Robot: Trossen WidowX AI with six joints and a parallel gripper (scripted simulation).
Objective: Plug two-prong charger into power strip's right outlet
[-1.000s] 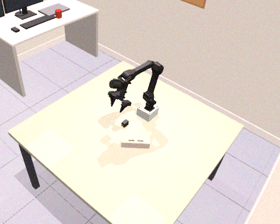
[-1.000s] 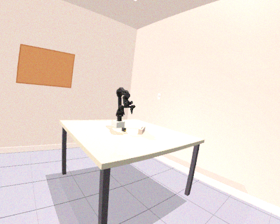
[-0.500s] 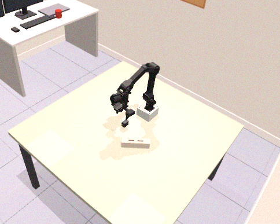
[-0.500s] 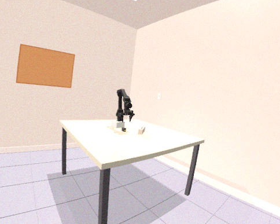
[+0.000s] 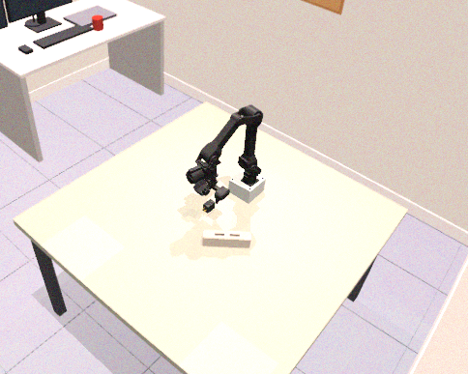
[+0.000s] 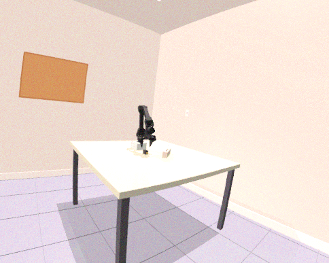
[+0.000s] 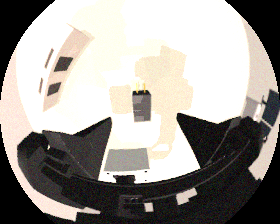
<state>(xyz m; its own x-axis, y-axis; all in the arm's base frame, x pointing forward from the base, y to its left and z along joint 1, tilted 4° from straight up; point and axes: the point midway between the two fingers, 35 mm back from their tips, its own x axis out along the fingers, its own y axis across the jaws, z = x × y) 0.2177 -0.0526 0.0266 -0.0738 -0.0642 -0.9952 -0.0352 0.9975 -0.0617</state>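
My gripper tip is now 5 cm above the grey charger and 1 cm short of it.
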